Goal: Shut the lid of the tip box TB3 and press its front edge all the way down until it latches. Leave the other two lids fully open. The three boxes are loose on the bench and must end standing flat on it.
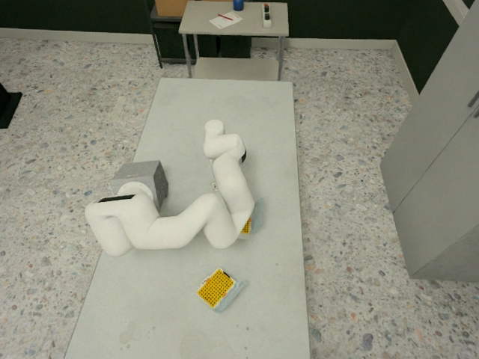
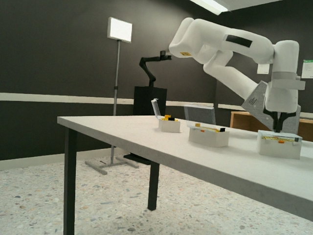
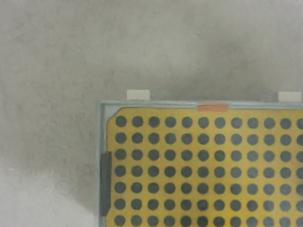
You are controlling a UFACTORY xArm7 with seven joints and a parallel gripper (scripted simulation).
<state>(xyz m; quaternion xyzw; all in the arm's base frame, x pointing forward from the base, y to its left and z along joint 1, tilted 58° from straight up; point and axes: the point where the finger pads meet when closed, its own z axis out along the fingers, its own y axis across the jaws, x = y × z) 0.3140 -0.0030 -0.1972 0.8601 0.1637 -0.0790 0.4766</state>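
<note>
My gripper is now 30 mm short of the clear lid, 10 mm to the right of it and 30 mm above it. Also, from my hand: small label (10 mm ahead, 210 mm to the right, 90 mm below).
</note>
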